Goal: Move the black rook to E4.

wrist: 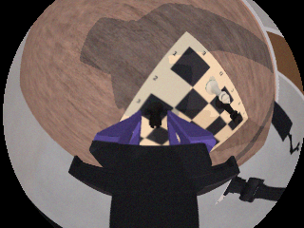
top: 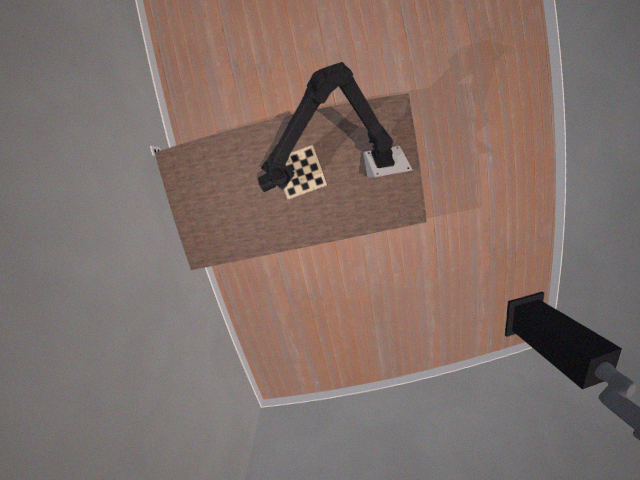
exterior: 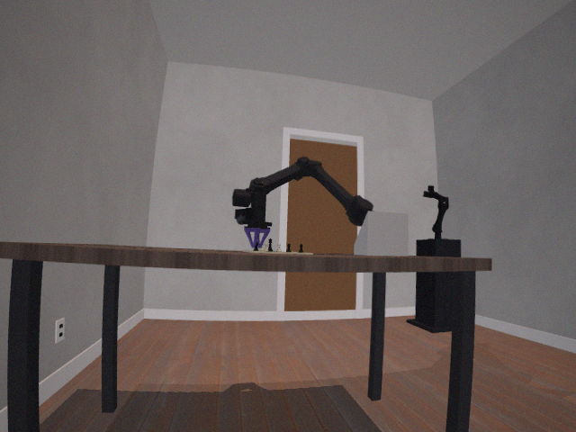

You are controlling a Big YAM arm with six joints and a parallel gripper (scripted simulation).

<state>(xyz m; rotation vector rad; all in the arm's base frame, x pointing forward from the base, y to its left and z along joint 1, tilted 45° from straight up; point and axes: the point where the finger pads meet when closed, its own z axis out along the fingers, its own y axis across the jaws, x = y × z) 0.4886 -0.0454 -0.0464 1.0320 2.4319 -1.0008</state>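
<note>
My hand is right at the black piece. The rest, counted from my hand: chessboard 80 mm behind, 20 mm below, 10 mm to the right; then white piece 80 mm to the right, 30 mm behind.
</note>
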